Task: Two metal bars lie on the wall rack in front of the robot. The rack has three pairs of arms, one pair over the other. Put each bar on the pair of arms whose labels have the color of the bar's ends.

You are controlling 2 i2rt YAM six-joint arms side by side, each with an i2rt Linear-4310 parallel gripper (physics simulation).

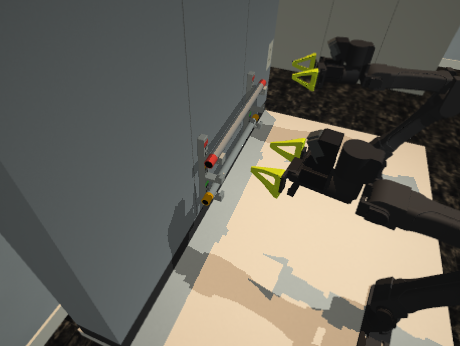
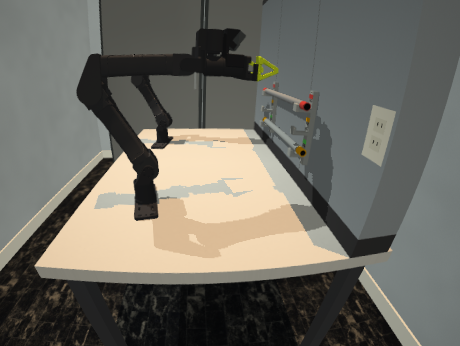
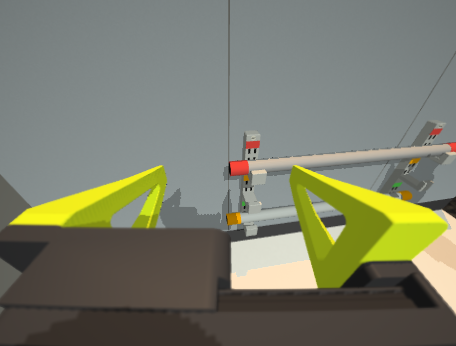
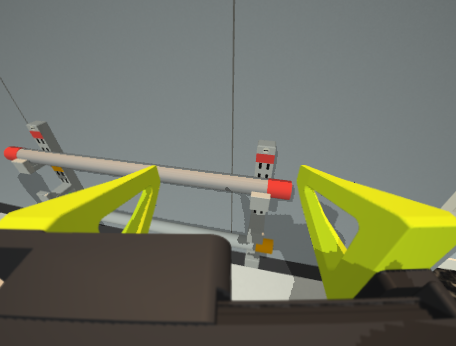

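Seen in the pictures: left gripper, fingertip midpoint: (image 1: 260,156) (image 3: 228,172); right gripper, fingertip midpoint: (image 1: 292,69) (image 2: 270,70) (image 4: 228,173); left arm's base, link origin: (image 1: 377,321) (image 2: 162,143); right arm's base, link origin: (image 2: 146,201).
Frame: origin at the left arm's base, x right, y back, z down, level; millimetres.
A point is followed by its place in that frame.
Observation:
A light bar with red ends (image 1: 237,122) {x 199, y -557, z -316 mm} (image 2: 285,97) {x 327, y -573, z -311 mm} (image 3: 330,159) {x 184, y -551, z -313 mm} (image 4: 200,178) {x 371, y -582, z -314 mm} lies on the top pair of arms, by the red labels. A bar with orange ends (image 1: 235,155) {x 222, y -568, z -163 mm} (image 2: 281,134) {x 296, y -580, z -162 mm} (image 3: 280,212) {x 121, y -555, z -166 mm} (image 4: 175,225) {x 296, y -591, z -168 mm} lies on the lowest pair, by the green labels. The middle pair, with orange labels, holds no bar. The rack (image 1: 202,145) (image 2: 314,107) (image 3: 251,135) (image 4: 266,145) is on the wall. My left gripper (image 1: 261,157) {x -1, y -391, z -402 mm} (image 3: 228,172) {x -1, y -391, z -402 mm} is open, away from the bars. My right gripper (image 1: 293,69) {x 446, y -495, z -402 mm} (image 2: 276,69) {x 446, y -495, z -402 mm} (image 4: 228,173) {x 446, y -495, z -402 mm} is open, off the red-ended bar's other end.
The pale table (image 1: 240,235) {x 48, y -443, z 0 mm} (image 2: 115,250) {x 815, y -133, z 0 mm} stands below the rack against the grey-blue wall (image 1: 115,100) {x -220, y -545, z -597 mm} (image 2: 345,65) {x 580, y -673, z -437 mm}. A white wall outlet (image 2: 378,135) {x 750, y -699, z -300 mm} is beside the rack. Both dark arms reach over the table toward the wall, and shadows fall across it.

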